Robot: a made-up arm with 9 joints. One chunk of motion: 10 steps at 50 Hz.
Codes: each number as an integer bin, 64 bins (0 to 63) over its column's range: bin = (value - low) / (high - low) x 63, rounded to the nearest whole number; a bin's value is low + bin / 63 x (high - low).
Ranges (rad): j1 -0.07..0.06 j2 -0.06..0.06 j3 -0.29..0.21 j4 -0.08..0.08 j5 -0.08..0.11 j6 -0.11..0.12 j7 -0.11..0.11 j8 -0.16..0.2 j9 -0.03..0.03
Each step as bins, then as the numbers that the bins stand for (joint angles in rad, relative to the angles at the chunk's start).
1 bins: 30 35 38 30 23 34 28 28 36
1 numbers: -0.0081 0.0067 0.0116 -0.0038 -0.0106 0.0141 -0.0122 0.0000 0.0043
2 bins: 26 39 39 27 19 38 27 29 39
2 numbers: -0.0163 0.0143 0.0195 -0.0114 -0.0227 0.0287 -0.0157 0.0057 0.0071
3 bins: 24 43 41 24 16 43 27 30 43
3 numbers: -0.0205 0.0219 0.0354 -0.0190 -0.0317 0.0470 -0.0157 0.0114 0.0110
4 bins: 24 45 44 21 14 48 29 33 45
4 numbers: -0.0205 0.0257 0.0592 -0.0267 -0.0378 0.0652 -0.0087 0.0286 0.0129
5 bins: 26 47 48 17 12 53 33 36 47
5 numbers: -0.0163 0.0295 0.0910 -0.0368 -0.0438 0.0835 0.0052 0.0457 0.0148
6 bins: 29 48 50 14 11 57 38 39 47
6 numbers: -0.0102 0.0314 0.1068 -0.0444 -0.0468 0.0981 0.0227 0.0629 0.0148
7 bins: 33 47 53 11 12 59 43 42 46
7 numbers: -0.0019 0.0295 0.1306 -0.0521 -0.0438 0.1054 0.0402 0.0800 0.0138
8 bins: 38 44 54 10 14 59 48 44 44
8 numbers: 0.0084 0.0238 0.1386 -0.0546 -0.0378 0.1054 0.0576 0.0914 0.0119
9 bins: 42 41 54 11 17 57 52 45 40
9 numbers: 0.0167 0.0181 0.1386 -0.0521 -0.0287 0.0981 0.0716 0.0971 0.0081
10 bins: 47 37 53 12 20 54 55 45 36
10 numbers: 0.0270 0.0105 0.1306 -0.0495 -0.0197 0.0871 0.0821 0.0971 0.0043
